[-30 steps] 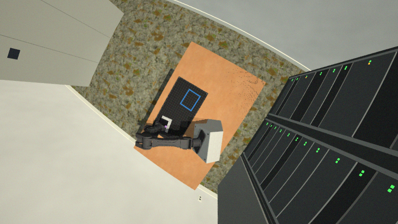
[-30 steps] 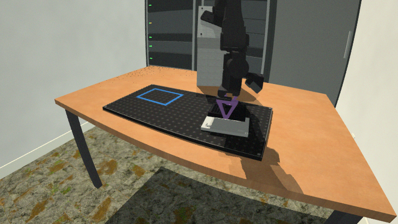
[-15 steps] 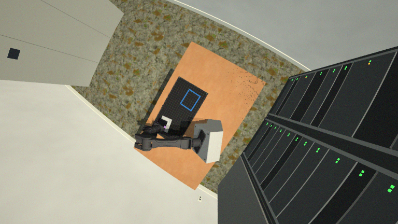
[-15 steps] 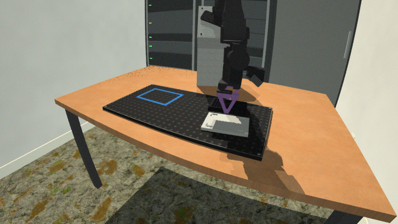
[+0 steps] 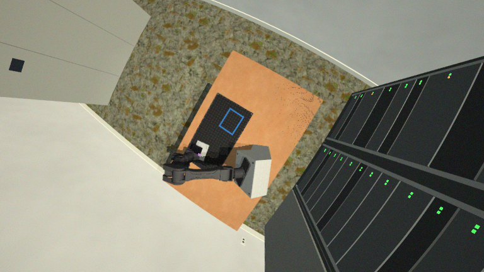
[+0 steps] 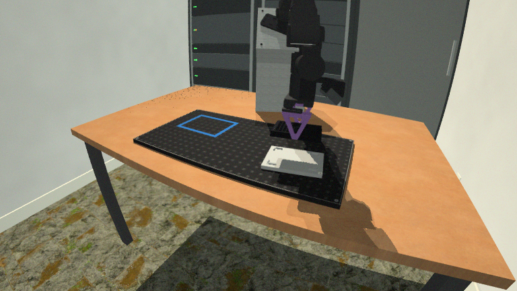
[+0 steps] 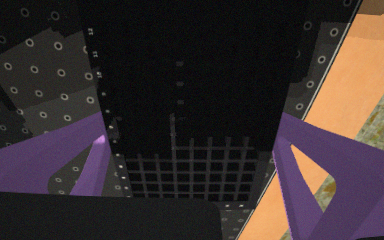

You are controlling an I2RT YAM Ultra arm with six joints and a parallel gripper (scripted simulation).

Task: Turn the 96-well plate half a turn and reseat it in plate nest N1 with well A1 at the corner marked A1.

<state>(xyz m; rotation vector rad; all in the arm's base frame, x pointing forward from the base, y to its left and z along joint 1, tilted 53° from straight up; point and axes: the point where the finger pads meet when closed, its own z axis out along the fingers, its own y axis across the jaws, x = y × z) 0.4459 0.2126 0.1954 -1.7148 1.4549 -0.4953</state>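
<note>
My hand is right at the black 96-well plate. From my hand the other things lie so: plate nest N1 (100 mm below); A1 mark (20 mm ahead, 90 mm to the left, 90 mm below).
</note>
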